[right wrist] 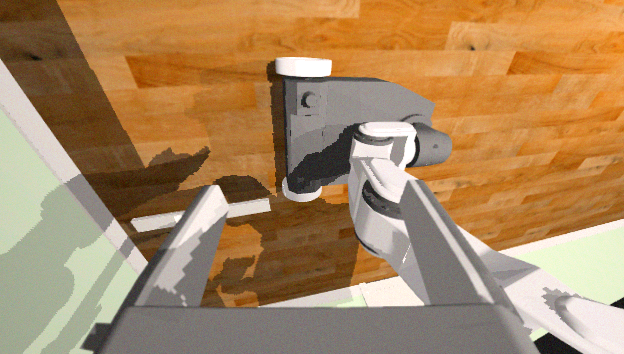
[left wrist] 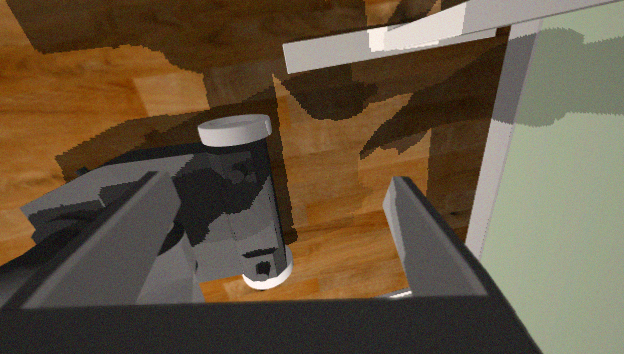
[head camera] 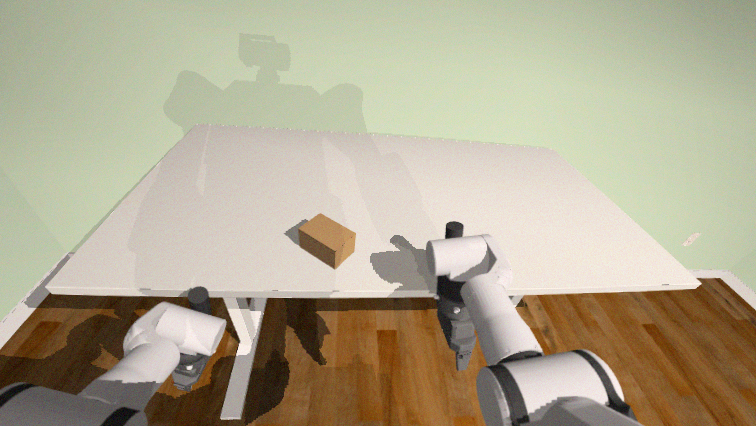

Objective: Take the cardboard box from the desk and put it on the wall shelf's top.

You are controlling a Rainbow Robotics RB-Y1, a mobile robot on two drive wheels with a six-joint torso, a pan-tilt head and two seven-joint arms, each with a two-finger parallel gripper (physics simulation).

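Places are measured from the robot's base along level axes (x ahead, y left, z up), in centimetres.
Where they show: left gripper, between the fingertips: (left wrist: 285,189); right gripper, between the fingertips: (right wrist: 312,194) (head camera: 453,347).
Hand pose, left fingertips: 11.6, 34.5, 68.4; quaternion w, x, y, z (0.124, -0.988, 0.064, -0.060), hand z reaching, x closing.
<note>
After its pixels a point has its place, as x, y, z.
The brown cardboard box (head camera: 326,240) {25.4, 4.8, 100.9} lies on the white desk (head camera: 253,174) {56.9, 30.6, 95.1}, left of the middle and near the front edge, turned at an angle. My left gripper (head camera: 182,386) (left wrist: 285,189) {11.6, 34.5, 68.4} is open and empty, in front of the desk's front edge at the lower left of the head camera view. My right gripper (head camera: 462,365) (right wrist: 312,194) {12.1, -25.2, 82.6} is open and empty, in front of the desk's front edge, to the right of the box. Neither gripper touches the box. The wall shelf does not show in the head camera view.
A pale green wall (head camera: 449,68) {100.0, -32.4, 122.3} stands behind the desk. A white desk leg (head camera: 235,391) reaches down to the wooden floor (head camera: 359,381) {34.5, -9.3, 0.1} between the two arms. My wheeled base (left wrist: 245,220) {-2.0, 0.8, 19.1} (right wrist: 345,105) {-15.1, -14.1, 16.9} shows below the open fingers in both wrist views.
</note>
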